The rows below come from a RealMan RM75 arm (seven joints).
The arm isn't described. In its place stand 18 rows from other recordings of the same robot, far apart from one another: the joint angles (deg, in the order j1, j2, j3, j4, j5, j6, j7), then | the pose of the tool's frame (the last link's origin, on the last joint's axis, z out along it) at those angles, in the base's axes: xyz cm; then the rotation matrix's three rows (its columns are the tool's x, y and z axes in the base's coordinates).
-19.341 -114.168 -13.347 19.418 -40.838 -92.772 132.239 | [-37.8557 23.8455 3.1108], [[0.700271 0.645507 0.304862], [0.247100 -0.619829 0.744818], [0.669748 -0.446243 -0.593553]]
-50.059 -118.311 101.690 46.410 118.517 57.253 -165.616 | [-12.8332 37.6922 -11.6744], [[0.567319 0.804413 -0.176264], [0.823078 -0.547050 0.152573], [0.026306 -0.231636 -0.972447]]
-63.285 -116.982 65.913 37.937 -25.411 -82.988 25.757 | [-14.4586 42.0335 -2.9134], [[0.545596 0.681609 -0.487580], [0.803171 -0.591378 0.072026], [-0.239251 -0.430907 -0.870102]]
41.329 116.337 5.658 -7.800 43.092 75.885 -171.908 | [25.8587 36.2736 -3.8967], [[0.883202 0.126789 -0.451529], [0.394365 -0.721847 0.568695], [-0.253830 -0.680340 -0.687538]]
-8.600 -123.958 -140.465 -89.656 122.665 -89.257 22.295 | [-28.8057 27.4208 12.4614], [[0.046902 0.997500 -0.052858], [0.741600 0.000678 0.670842], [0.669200 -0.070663 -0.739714]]
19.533 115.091 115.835 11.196 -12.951 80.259 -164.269 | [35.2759 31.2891 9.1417], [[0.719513 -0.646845 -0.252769], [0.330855 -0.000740 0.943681], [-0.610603 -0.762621 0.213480]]
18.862 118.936 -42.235 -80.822 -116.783 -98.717 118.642 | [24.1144 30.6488 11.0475], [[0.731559 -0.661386 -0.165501], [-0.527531 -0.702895 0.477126], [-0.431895 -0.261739 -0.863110]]
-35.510 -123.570 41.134 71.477 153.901 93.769 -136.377 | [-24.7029 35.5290 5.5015], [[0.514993 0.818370 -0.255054], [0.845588 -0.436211 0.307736], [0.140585 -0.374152 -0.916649]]
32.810 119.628 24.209 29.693 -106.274 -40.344 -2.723 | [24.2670 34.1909 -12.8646], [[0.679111 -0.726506 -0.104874], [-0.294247 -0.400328 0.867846], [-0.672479 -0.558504 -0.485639]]
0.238 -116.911 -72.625 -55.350 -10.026 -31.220 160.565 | [-30.7454 30.4042 -0.6779], [[0.587265 0.808757 0.032122], [0.157944 -0.153431 0.975455], [0.793835 -0.567777 -0.217843]]
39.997 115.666 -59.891 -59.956 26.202 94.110 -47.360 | [24.1971 36.6872 3.7535], [[0.632570 -0.637067 0.440454], [-0.734962 -0.673143 0.081910], [0.244307 -0.375531 -0.894031]]
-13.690 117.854 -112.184 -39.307 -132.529 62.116 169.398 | [41.6814 16.5811 4.2006], [[0.720863 -0.595878 0.353957], [-0.063522 0.451751 0.889880], [-0.690160 -0.663966 0.287799]]
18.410 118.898 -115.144 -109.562 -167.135 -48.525 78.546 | [4.8050 31.3365 -2.0874], [[0.223789 0.971600 -0.076892], [0.677989 -0.098513 0.728441], [0.700178 -0.215149 -0.680780]]
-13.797 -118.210 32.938 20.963 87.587 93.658 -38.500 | [-33.2943 24.9228 2.0385], [[0.703177 0.497371 0.508099], [-0.070802 -0.662077 0.746084], [0.707481 -0.560603 -0.430342]]
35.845 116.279 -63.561 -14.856 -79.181 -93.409 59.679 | [21.2036 31.6589 -3.8309], [[0.649185 -0.278308 -0.707886], [-0.182343 -0.960463 0.210386], [-0.738451 -0.007501 -0.674266]]
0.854 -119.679 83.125 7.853 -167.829 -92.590 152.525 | [-37.8343 16.3912 1.4663], [[0.549320 0.814475 0.186756], [-0.109929 -0.151116 0.982385], [0.828349 -0.560174 0.006524]]
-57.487 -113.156 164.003 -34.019 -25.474 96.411 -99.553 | [-19.5973 41.6811 6.5050], [[0.533614 0.702863 0.470361], [0.548809 -0.710937 0.439746], [0.643479 0.023484 -0.765103]]
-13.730 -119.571 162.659 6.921 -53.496 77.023 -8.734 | [-34.2401 22.8877 -6.3395], [[0.775251 0.578090 0.254553], [0.042086 -0.449374 0.892352], [0.630249 -0.681084 -0.372707]]
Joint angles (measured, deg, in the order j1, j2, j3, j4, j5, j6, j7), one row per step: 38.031 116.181 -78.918 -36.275 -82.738 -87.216 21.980; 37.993 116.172 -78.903 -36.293 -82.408 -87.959 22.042; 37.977 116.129 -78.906 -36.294 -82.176 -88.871 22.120; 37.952 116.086 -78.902 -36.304 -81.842 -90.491 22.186; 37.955 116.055 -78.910 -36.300 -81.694 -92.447 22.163; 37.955 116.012 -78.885 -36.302 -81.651 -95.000 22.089; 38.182 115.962 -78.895 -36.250 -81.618 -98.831 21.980; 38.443 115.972 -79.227 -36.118 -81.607 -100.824 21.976; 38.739 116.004 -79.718 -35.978 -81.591 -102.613 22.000; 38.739 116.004 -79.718 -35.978 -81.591 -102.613 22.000; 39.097 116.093 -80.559 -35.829 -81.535 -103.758 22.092; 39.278 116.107 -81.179 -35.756 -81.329 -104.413 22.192; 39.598 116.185 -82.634 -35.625 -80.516 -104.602 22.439; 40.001 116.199 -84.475 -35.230 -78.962 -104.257 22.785; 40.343 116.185 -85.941 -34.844 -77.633 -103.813 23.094; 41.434 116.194 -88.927 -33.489 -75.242 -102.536 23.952; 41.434 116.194 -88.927 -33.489 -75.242 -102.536 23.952; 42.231 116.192 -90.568 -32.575 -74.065 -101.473 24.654; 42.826 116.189 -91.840 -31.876 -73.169 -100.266 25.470; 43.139 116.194 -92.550 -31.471 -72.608 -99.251 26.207
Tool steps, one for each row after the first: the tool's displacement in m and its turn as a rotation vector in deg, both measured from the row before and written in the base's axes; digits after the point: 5 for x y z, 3 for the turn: -0.00097 -0.00148 0.00095 -0.510 0.570 0.215; -0.00081 -0.00186 0.00107 -0.674 0.498 0.332; -0.00142 -0.00343 0.00171 -1.183 0.846 0.684; -0.00134 -0.00437 0.00168 -1.459 0.798 1.005; -0.00131 -0.00573 0.00231 -1.883 0.926 1.374; -0.00270 -0.00816 0.00355 -2.904 1.339 2.266; -0.00170 -0.00477 0.00094 -1.849 0.512 1.328; -0.00169 -0.00460 0.00042 -1.841 0.361 1.288; 0.00000 0.00000 0.00000 0.000 0.000 0.000; -0.00183 -0.00390 -0.00118 -1.656 -0.006 1.094; -0.00104 -0.00233 -0.00050 -1.005 0.033 0.588; -0.00244 -0.00260 -0.00248 -1.230 -0.054 0.529; -0.00291 -0.00152 -0.00301 -1.036 0.076 -0.022; -0.00217 -0.00070 -0.00243 -0.699 0.015 -0.216; -0.00387 -0.00043 -0.00652 -1.530 -0.681 -0.848; 0.00000 0.00000 0.00000 0.000 0.000 0.000; -0.00199 0.00080 -0.00429 -0.730 -0.840 -0.730; -0.00119 0.00137 -0.00379 -0.390 -0.946 -0.955; -0.00052 0.00148 -0.00253 -0.092 -0.719 -0.952
